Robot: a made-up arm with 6 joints.
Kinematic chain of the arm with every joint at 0, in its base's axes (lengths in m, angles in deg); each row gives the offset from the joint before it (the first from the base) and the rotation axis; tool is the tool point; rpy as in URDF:
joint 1: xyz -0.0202 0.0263 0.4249 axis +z
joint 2: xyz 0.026 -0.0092 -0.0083 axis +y
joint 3: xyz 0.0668 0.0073 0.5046 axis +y
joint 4: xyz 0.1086 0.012 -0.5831 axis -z
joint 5: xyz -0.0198 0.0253 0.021 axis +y
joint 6: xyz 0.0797 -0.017 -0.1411 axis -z
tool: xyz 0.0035 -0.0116 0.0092 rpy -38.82 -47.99 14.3
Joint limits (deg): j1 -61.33..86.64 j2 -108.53..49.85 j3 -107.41..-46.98 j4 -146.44..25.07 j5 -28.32..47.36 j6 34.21..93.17
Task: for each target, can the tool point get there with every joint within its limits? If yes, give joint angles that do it. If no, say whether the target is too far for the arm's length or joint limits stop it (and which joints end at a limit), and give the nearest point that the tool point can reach.
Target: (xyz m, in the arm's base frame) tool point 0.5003 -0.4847 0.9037
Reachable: yes | joints -47.76 -8.10 -67.53 -32.09 -2.81 78.90
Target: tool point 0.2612 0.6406 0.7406
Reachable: yes | joints 59.77 -10.11 -57.05 -106.37 -4.34 77.24
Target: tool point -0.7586 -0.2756 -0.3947
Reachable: no: joint limits stop it (at a limit: joint 1, joint 2, joint 3, joint 5, joint 6) | nearest point 0.1717 -0.4224 -0.0129 | short by 1.016 m
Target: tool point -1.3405 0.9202 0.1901
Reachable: no: too far | nearest point -0.8710 0.6023 0.7113 | short by 0.770 m
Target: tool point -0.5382 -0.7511 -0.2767
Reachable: no: joint limits stop it (at a limit: joint 1, joint 2, joint 3, joint 5, joint 6) | nearest point 0.1767 -0.4601 -0.0147 | short by 0.815 m
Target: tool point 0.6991 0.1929 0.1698
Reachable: yes | joints 12.03 35.56 -57.05 6.35 18.43 82.64
